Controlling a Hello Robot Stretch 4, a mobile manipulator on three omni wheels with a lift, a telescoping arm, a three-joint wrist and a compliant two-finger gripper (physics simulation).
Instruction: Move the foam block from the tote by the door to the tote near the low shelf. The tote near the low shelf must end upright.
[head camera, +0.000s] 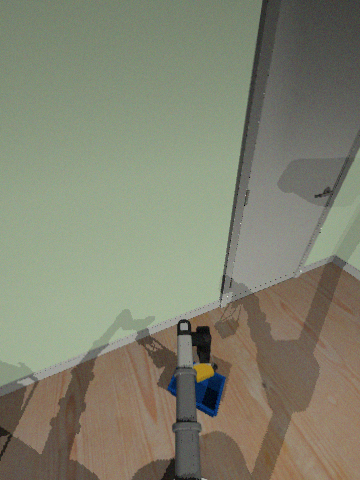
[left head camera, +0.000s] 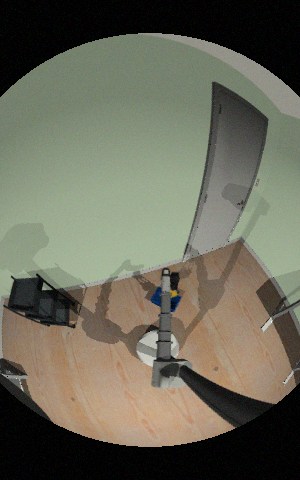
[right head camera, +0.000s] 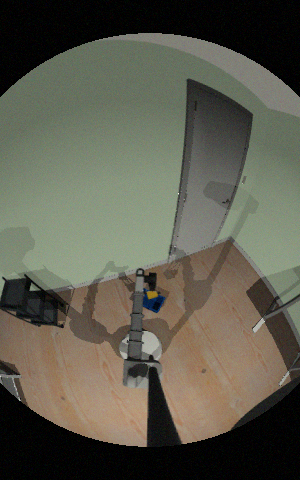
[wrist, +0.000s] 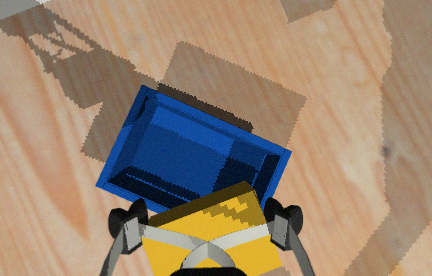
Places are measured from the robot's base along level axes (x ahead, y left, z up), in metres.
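Pixels of known places: gripper, fingertip midpoint: (head camera: 202, 369) (right head camera: 151, 293) (wrist: 207, 213); robot's base at its link origin: (left head camera: 156, 347) (right head camera: 141, 347).
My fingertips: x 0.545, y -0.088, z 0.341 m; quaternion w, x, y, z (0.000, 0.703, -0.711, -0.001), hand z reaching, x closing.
Ahead of a thing's pixels: the offset from my fingertips to its top centre. "spot": to the spot under its first point.
The yellow foam block @[dx -0.016, dy -0.003, dz +0.043 m] (head camera: 204, 372) (right head camera: 152, 295) (wrist: 210, 220) is between the two fingertips of my gripper (wrist: 207, 213), which is shut on it. The block is lifted above the blue tote by the door @[dx +0.021, dy +0.020, dz -0.248 m] (head camera: 215, 397) (left head camera: 159, 298) (right head camera: 156, 304) (wrist: 175, 145). The tote stands upright on the floor, and its inside shows no block in the wrist view. In the left head camera view the block (left head camera: 174, 294) is partly hidden by the arm. The tote near the low shelf cannot be made out in these views.
A grey door (head camera: 280, 200) (left head camera: 225, 175) (right head camera: 210, 165) is in the green wall behind the tote. A dark stepped unit @[spot: dx -0.367, dy +1.348, dz +0.029 m] (left head camera: 42, 302) (right head camera: 31, 301) stands at the left by the wall. White-legged furniture (left head camera: 272, 320) (right head camera: 265, 320) stands at the right edge, with more at the lower left.
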